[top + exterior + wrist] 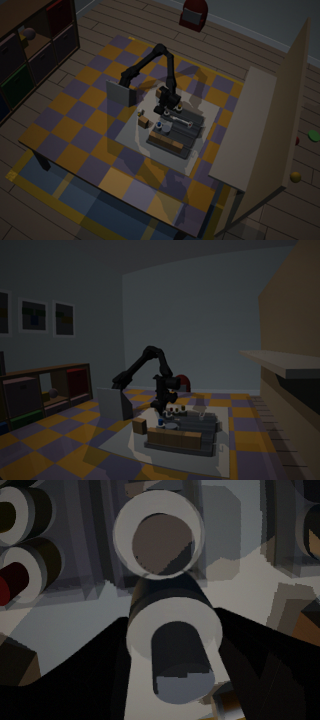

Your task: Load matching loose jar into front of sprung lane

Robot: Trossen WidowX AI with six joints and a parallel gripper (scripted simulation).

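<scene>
Now: gripper tip 13 cm to the left of the grey disc, 9 cm short of it and 2 cm above it. The rest, counted from my gripper tip: jar 13 cm behind, 7 cm to the right, 3 cm below; sprung lane 18 cm ahead, 3 cm below, 2 cm to the right.
</scene>
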